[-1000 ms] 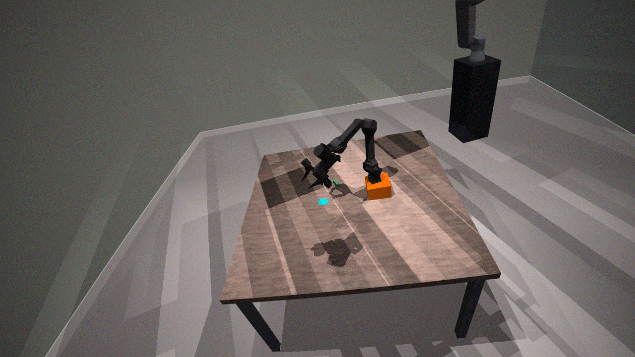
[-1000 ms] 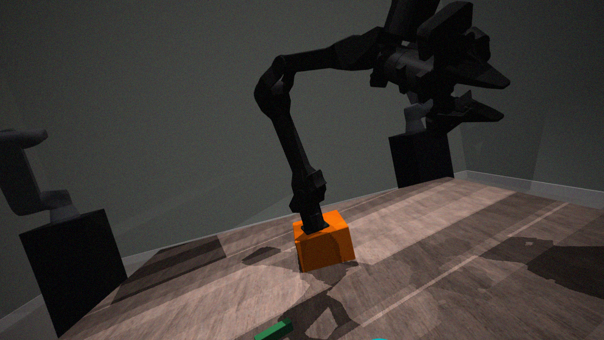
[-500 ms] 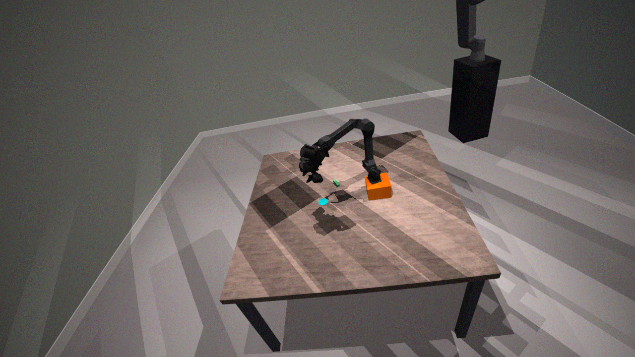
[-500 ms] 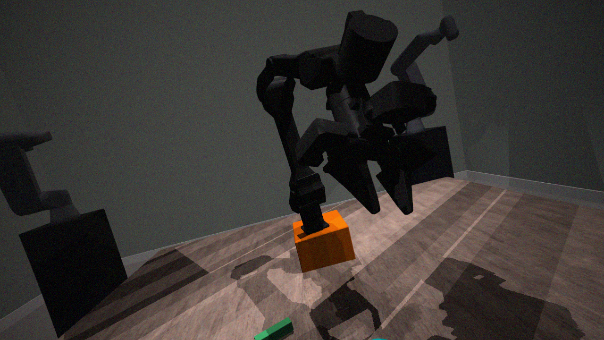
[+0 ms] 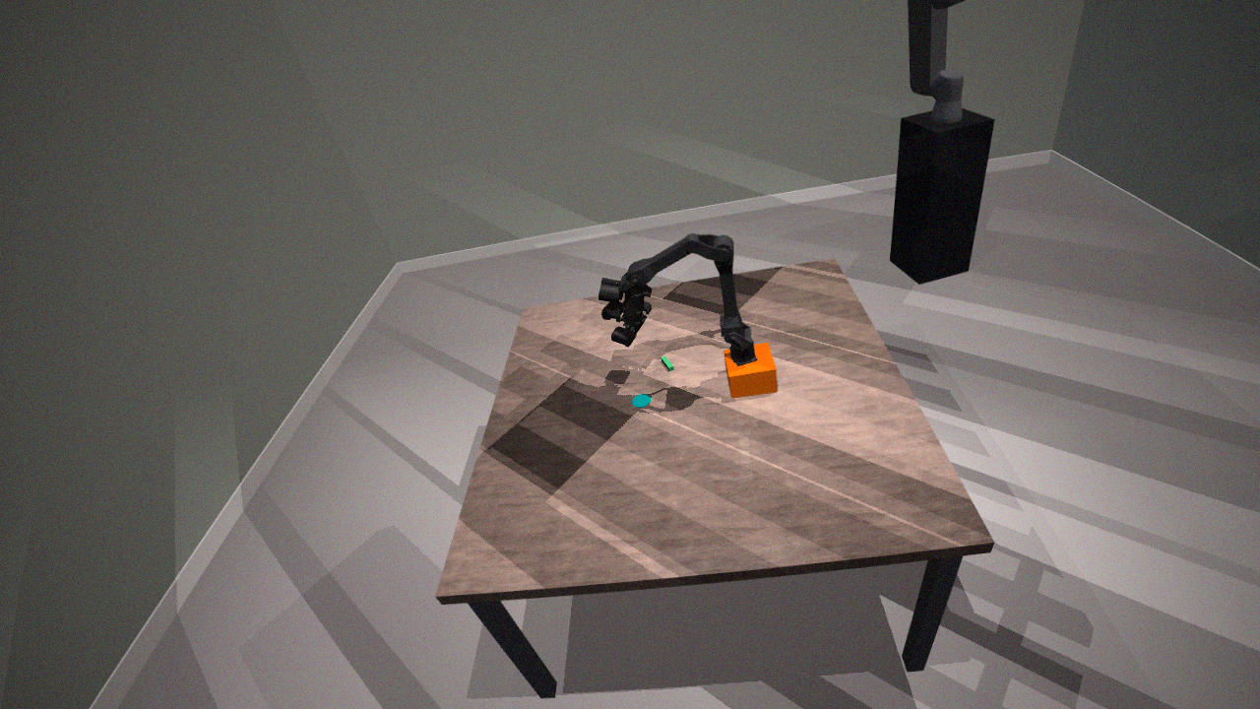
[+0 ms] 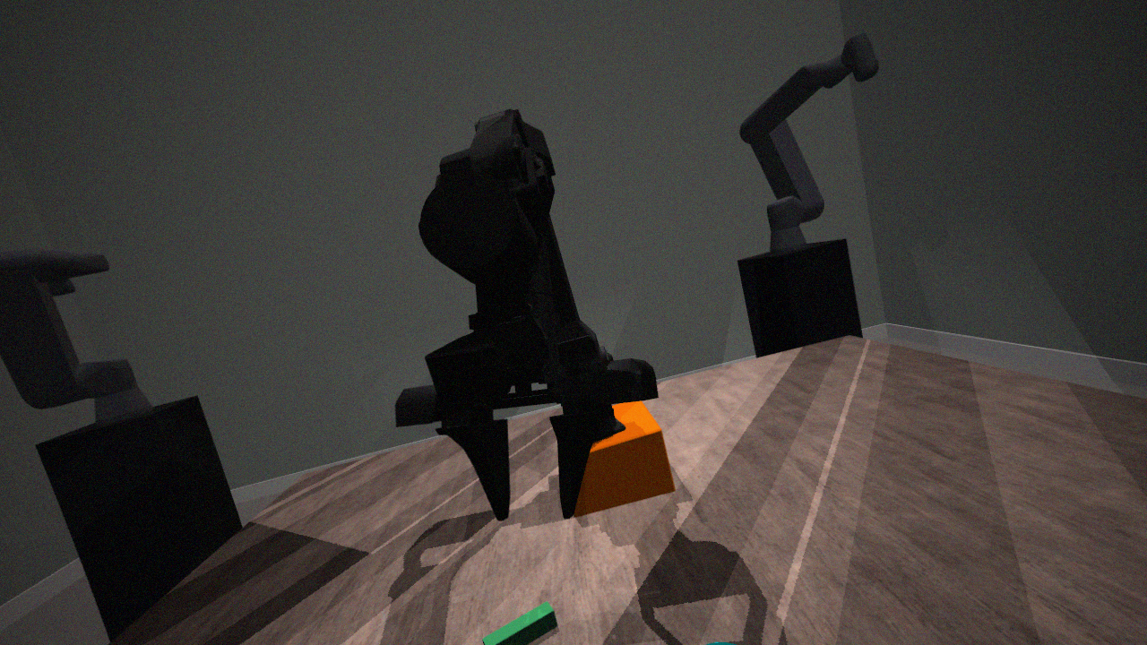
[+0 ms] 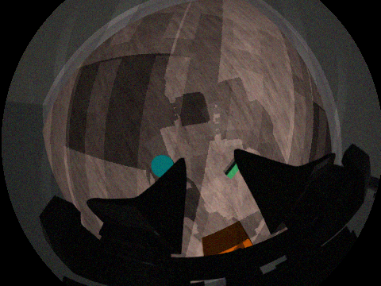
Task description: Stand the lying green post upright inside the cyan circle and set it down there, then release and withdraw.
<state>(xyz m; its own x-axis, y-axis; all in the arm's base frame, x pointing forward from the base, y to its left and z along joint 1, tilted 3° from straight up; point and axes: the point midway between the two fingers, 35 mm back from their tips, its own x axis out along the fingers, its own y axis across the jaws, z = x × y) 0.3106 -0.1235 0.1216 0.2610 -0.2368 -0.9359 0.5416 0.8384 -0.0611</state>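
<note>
Right now the green post is 11 cm behind my gripper tip, 3 cm to the right of it and 15 cm below it. From my gripper tip the other things lie so: cyan circle 1 cm ahead, 10 cm to the left, 16 cm below.
</note>
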